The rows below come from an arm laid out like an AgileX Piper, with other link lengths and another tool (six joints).
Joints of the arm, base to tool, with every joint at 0 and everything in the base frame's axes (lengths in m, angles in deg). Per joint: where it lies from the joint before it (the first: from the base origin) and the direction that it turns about. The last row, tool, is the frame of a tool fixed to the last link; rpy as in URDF.
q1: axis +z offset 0 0 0.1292
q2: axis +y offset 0 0 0
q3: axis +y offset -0.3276 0 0.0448
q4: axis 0.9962 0 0.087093 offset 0.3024 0 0.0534
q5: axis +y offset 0 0 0
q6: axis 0.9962 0 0.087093 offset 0.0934 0 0.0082
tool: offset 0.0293 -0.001 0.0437 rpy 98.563 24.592 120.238
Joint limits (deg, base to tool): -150..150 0..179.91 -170..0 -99.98..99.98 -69.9..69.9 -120..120
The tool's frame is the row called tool.
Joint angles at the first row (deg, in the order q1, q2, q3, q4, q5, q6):
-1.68, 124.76, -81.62, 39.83, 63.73, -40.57
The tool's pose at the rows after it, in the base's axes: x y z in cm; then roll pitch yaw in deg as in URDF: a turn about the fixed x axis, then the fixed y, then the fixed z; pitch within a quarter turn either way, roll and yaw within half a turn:
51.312 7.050 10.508 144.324 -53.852 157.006
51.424 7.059 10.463 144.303 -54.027 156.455
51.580 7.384 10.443 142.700 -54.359 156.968
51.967 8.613 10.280 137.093 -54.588 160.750
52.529 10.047 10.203 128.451 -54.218 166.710
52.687 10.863 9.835 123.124 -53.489 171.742
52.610 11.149 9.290 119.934 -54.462 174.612
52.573 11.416 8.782 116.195 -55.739 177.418
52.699 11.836 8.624 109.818 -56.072 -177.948
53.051 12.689 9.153 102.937 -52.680 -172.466
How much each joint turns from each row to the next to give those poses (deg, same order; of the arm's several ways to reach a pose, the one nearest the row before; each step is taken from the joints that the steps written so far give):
0.22, 0.12, -0.09, 0.12, -0.14, 0.21
0.03, 0.13, -0.14, 0.22, -0.15, 0.48
0.24, 0.20, 0.00, 1.42, -0.31, -0.02
0.91, 0.82, 0.00, 4.36, -0.81, -1.88
0.92, 1.13, 0.00, 6.59, -0.77, -3.59
0.41, 1.14, 0.00, 3.78, 0.31, -3.72
0.00, 0.99, 0.00, 1.85, 1.15, -1.22
0.00, 0.98, 0.00, 2.11, 1.20, -0.66
0.04, 0.95, 0.00, 3.78, 1.43, -1.71
0.49, 0.61, 0.00, 5.39, 0.84, -4.86

